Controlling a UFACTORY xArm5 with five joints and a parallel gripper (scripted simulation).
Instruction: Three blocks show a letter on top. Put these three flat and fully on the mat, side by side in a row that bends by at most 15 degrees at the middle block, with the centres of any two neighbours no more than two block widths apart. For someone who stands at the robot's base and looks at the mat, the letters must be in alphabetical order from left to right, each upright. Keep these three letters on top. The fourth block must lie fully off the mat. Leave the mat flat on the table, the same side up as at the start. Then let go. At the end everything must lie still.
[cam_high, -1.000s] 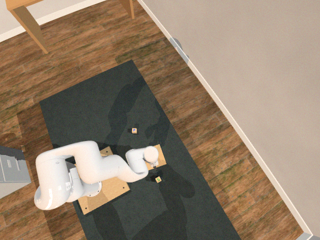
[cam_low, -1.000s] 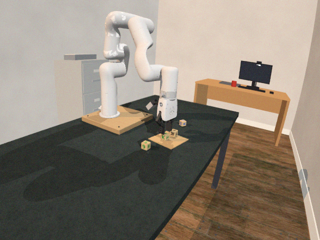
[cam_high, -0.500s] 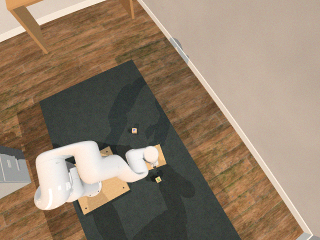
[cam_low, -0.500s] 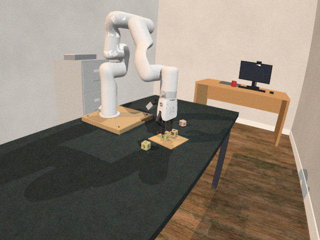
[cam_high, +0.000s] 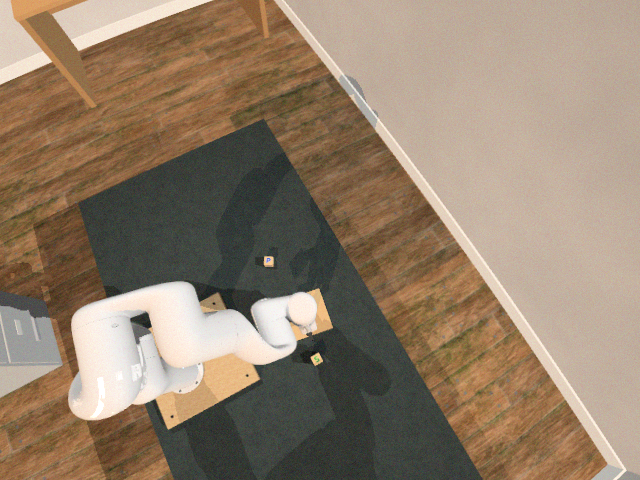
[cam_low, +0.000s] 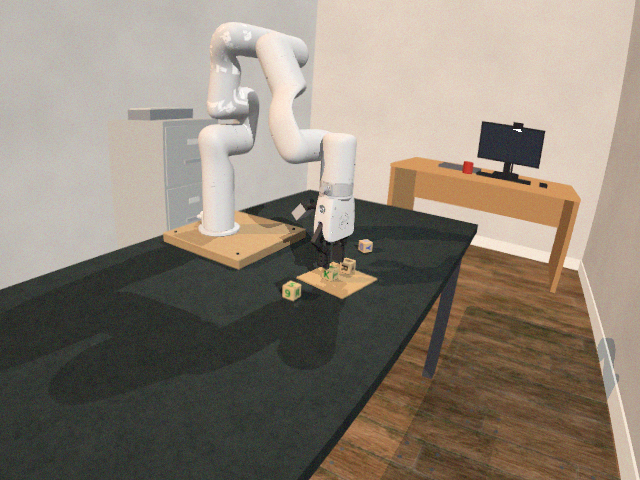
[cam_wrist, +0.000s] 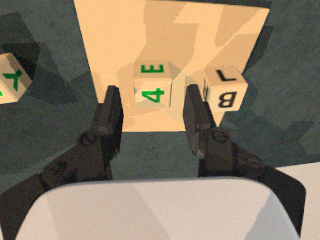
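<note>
Right now my hand is 60 mm above the tan mat, 10 mm to the right of it and 10 mm short of it. The rest, counted from my hand: green-lettered block 130 mm to the right, 40 mm below, 20 mm behind.
</note>
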